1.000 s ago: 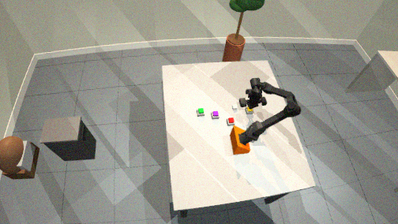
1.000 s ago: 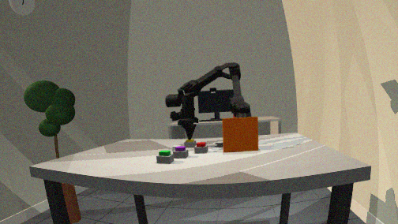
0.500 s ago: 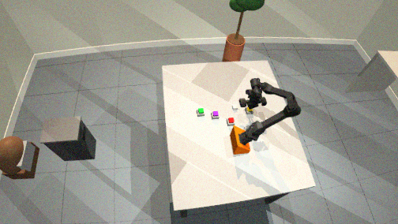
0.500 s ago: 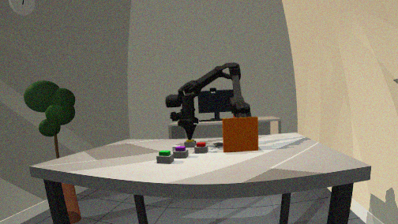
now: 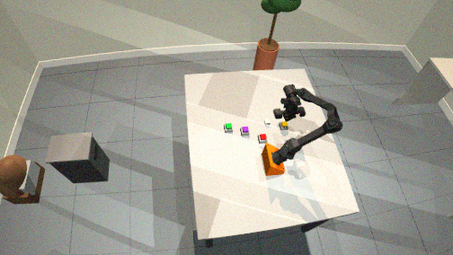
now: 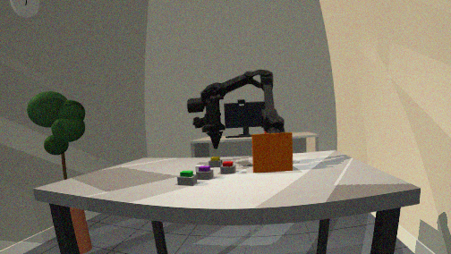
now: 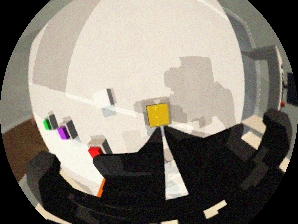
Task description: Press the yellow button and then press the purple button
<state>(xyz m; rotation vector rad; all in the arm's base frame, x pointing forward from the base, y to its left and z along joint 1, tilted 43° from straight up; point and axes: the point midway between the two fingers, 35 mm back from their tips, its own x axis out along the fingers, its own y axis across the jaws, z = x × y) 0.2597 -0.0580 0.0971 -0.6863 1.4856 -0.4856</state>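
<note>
My gripper tip is 40 mm above the yellow button. Round my gripper tip: red button: 90 mm behind, 140 mm to the left, 40 mm below; then purple button: 30 mm behind, 250 mm to the left, 40 mm below; then white block: 40 mm ahead, 100 mm to the left, 60 mm below.
</note>
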